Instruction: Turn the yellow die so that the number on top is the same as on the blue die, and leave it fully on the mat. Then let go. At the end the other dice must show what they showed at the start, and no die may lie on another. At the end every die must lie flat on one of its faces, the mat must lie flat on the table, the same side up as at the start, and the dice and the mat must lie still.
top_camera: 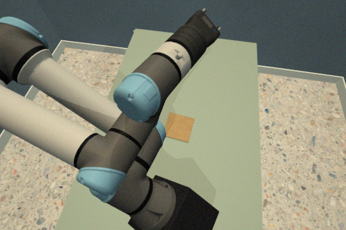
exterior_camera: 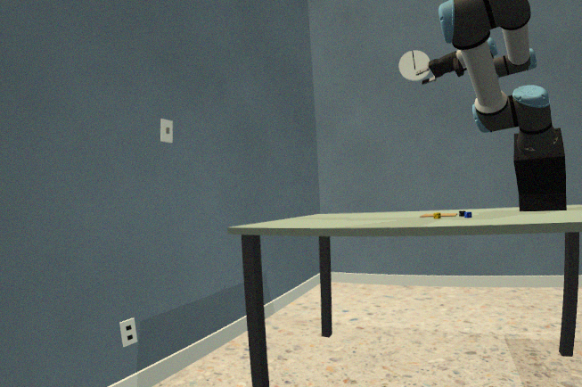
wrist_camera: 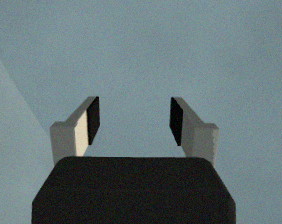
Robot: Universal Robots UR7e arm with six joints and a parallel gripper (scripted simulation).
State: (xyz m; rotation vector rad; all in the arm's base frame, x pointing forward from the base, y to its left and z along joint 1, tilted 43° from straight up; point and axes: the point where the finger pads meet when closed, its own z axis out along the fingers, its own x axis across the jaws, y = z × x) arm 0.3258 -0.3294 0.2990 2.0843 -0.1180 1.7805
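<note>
Right now the black die is 11 cm behind my hand, 13 cm to the left of it and 60 cm below it. Also, from my hand: blue die 13 cm behind, 21 cm to the left, 60 cm below; then tan mat 2 cm behind, 6 cm to the left, 60 cm below; then yellow die 2 cm behind, 21 cm to the left, 60 cm below.
</note>
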